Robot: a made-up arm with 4 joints.
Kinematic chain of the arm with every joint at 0, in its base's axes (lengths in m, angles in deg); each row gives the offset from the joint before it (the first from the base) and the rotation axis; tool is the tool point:
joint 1: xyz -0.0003 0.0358 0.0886 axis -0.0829 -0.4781 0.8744
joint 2: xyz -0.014 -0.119 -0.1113 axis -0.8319 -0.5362 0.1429
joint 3: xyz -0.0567 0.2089 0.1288 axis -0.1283 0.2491 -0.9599
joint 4: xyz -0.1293 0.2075 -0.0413 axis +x
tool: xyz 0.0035 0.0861 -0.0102
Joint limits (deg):
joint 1: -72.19..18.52
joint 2: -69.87..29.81
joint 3: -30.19..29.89
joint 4: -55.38..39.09
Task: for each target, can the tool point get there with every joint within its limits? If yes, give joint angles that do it. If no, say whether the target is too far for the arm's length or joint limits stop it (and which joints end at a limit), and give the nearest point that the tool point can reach.
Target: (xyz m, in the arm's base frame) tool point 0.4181 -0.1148 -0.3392
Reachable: no: joint limits stop it (at a limit: joint 1, joint 3) | nearest point 0.3450 0.2083 0.0601 | short by 0.519 m
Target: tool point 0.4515 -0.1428 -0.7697
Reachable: no: too far | nearest point 0.1676 0.3736 -0.2071 | short by 0.815 m
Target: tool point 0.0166 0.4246 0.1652
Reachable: yes | joints -10.42 -9.97 23.54 22.06
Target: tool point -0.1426 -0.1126 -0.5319
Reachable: no: joint limits stop it (at a limit: joint 1, joint 2, joint 3, joint 4) | nearest point -0.2666 0.1353 -0.2956 | short by 0.364 m
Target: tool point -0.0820 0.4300 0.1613
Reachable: yes | joints -11.76 -10.78 2.96 -3.64
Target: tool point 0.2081 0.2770 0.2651
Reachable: yes | joints -39.42 -34.68 15.63 -25.00
